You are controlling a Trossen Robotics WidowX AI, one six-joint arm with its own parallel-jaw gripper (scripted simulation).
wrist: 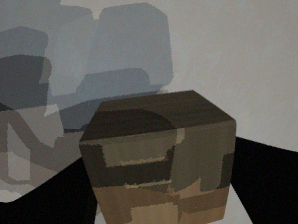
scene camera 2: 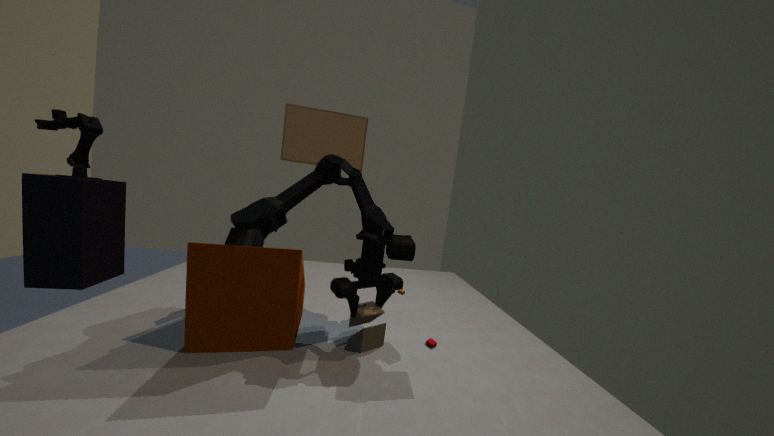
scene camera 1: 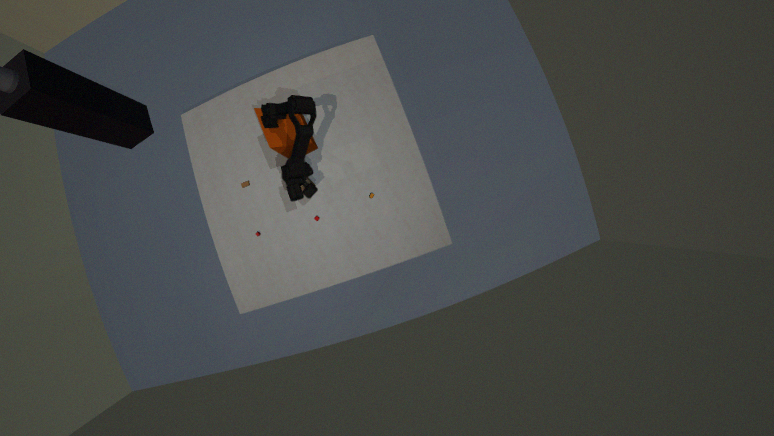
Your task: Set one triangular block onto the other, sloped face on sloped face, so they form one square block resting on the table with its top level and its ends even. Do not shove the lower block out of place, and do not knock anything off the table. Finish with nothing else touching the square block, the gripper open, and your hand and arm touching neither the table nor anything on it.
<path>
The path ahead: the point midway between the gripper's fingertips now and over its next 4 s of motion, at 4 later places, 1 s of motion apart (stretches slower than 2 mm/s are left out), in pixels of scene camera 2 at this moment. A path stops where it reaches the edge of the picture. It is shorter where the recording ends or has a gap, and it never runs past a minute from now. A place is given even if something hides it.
My gripper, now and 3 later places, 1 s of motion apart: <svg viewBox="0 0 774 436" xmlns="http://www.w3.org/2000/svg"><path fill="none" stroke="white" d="M365 315L366 319L365 324L373 287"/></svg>
</path>
